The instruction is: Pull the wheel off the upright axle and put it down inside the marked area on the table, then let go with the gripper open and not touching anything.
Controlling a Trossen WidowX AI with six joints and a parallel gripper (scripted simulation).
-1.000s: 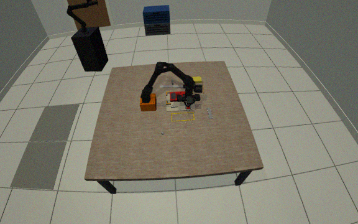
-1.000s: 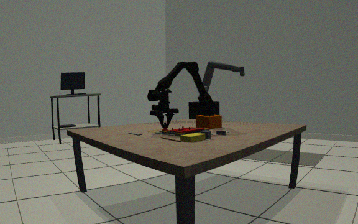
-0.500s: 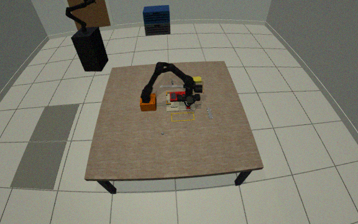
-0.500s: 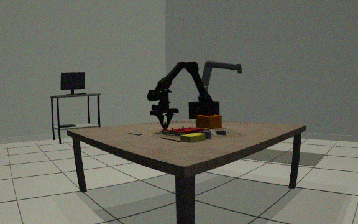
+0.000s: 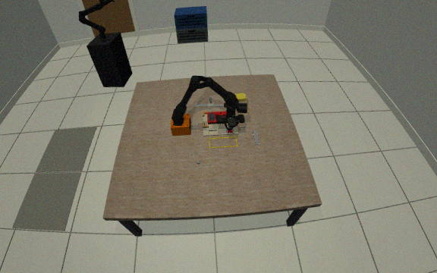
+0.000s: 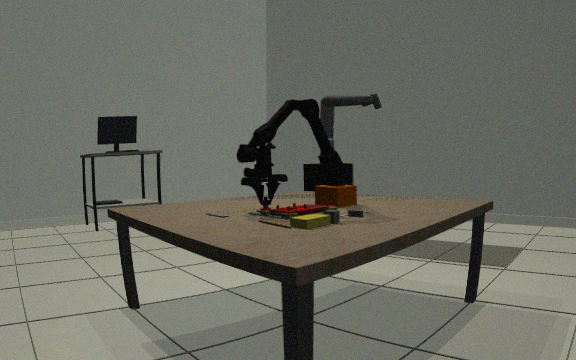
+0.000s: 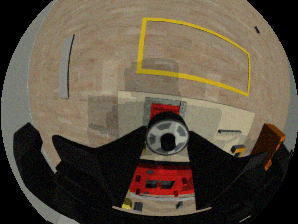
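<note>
The axle lies 10 mm below my gripper tip. Also, from my gripper tip: grey bar: 190 mm ahead, 50 mm to the right, 40 mm below; then thin stick: 130 mm ahead, 270 mm to the left, 40 mm below; then dark wheel: right at my gripper tip.
</note>
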